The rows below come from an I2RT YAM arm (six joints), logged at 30 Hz.
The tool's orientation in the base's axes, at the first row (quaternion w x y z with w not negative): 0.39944 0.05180 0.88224 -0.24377
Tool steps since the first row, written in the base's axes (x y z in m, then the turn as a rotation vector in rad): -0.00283 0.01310 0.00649 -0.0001 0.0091 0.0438; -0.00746 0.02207 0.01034 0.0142 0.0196 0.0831; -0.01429 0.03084 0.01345 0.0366 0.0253 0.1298; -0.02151 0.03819 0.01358 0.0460 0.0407 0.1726; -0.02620 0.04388 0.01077 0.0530 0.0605 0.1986; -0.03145 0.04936 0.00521 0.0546 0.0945 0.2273; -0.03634 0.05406 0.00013 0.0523 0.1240 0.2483; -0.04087 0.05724 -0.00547 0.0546 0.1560 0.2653
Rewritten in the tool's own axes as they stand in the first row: -0.00418 0.00814 -0.01175 -0.0328 -0.0091 -0.0290; -0.00479 0.01317 -0.02129 -0.0723 -0.0111 -0.0463; -0.00335 0.01769 -0.03181 -0.1221 -0.0178 -0.0600; 0.00067 0.02201 -0.04026 -0.1613 -0.0183 -0.0849; 0.00530 0.02675 -0.04455 -0.1870 -0.0091 -0.1041; 0.01234 0.03220 -0.04757 -0.2126 0.0100 -0.1352; 0.01887 0.03690 -0.05026 -0.2294 0.0270 -0.1625; 0.02569 0.04056 -0.05169 -0.2467 0.0491 -0.1856
